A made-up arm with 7 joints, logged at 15 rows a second.
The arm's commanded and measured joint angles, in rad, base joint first. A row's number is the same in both.
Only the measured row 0 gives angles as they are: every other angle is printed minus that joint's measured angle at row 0.
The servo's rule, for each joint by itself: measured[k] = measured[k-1] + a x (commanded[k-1-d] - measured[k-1]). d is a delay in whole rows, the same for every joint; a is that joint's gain. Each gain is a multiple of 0.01, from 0.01 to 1. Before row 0 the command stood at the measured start. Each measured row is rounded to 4 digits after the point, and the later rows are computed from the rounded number. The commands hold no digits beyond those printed.
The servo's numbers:
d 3
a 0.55 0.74 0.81 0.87 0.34 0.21 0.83
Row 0, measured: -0.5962, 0.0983, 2.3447, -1.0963, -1.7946, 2.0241, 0.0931
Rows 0 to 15, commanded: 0.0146, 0.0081, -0.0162, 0.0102, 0.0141, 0.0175, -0.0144; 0.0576, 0.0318, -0.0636, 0.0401, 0.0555, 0.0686, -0.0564; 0.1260, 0.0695, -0.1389, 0.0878, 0.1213, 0.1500, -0.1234; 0.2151, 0.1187, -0.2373, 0.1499, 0.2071, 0.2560, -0.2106; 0.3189, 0.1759, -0.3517, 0.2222, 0.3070, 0.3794, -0.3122; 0.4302, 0.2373, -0.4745, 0.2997, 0.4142, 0.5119, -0.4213; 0.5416, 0.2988, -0.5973, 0.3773, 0.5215, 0.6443, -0.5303; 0.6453, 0.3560, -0.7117, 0.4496, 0.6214, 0.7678, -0.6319; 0.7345, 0.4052, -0.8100, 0.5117, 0.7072, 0.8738, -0.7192; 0.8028, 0.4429, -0.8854, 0.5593, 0.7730, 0.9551, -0.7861; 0.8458, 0.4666, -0.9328, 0.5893, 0.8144, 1.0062, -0.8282; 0.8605, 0.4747, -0.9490, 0.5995, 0.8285, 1.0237, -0.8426; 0.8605, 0.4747, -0.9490, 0.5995, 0.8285, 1.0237, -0.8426; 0.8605, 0.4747, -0.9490, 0.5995, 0.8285, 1.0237, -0.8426; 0.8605, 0.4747, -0.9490, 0.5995, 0.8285, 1.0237, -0.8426; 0.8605, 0.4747, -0.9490, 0.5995, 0.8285, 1.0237, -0.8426
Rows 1 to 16, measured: 0.0000, 0.0000, 0.0000, 0.0000, 0.0000, 0.0000, 0.0000; 0.0000, 0.0000, 0.0000, 0.0000, 0.0000, 0.0000, 0.0000; 0.0000, 0.0000, 0.0000, 0.0000, 0.0000, 0.0000, 0.0000; 0.0080, 0.0060, -0.0131, 0.0089, 0.0048, 0.0037, -0.0120; 0.0353, 0.0251, -0.0540, 0.0360, 0.0220, 0.0173, -0.0489; 0.0852, 0.0580, -0.1228, 0.0811, 0.0558, 0.0452, -0.1107; 0.1566, 0.1029, -0.2155, 0.1410, 0.1072, 0.0895, -0.1936; 0.2459, 0.1569, -0.3258, 0.2116, 0.1751, 0.1504, -0.2920; 0.3473, 0.2164, -0.4462, 0.2882, 0.2564, 0.2263, -0.3993; 0.4542, 0.2774, -0.5686, 0.3657, 0.3465, 0.3141, -0.5080; 0.5593, 0.3356, -0.6845, 0.4387, 0.4400, 0.4094, -0.6108; 0.6557, 0.3871, -0.7862, 0.5022, 0.5308, 0.5069, -0.7008; 0.7366, 0.4284, -0.8666, 0.5519, 0.6131, 0.6010, -0.7716; 0.7967, 0.4567, -0.9202, 0.5844, 0.6815, 0.6861, -0.8186; 0.8318, 0.4700, -0.9435, 0.5975, 0.7315, 0.7570, -0.8385; 0.8476, 0.4735, -0.9480, 0.5992, 0.7645, 0.8130, -0.8419
